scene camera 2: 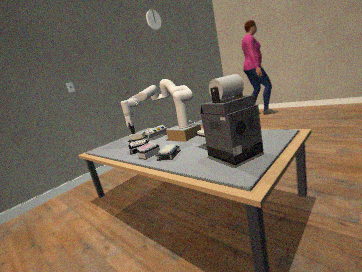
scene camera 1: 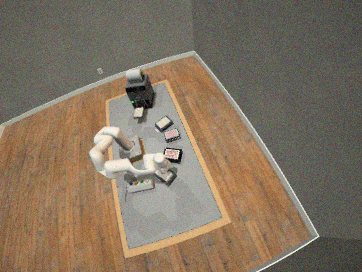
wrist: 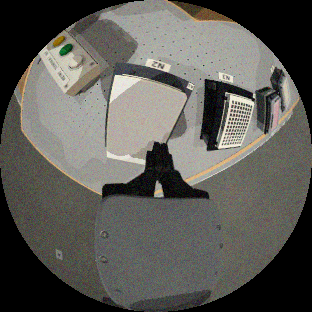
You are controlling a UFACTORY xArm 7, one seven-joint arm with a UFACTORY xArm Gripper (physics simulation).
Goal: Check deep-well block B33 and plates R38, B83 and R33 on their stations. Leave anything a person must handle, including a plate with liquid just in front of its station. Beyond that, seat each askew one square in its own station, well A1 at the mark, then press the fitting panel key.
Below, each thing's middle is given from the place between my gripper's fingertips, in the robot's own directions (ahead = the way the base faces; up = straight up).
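That is the white plate (wrist: 141, 110) I see, 30 mm below my hand and 40 mm behind it.
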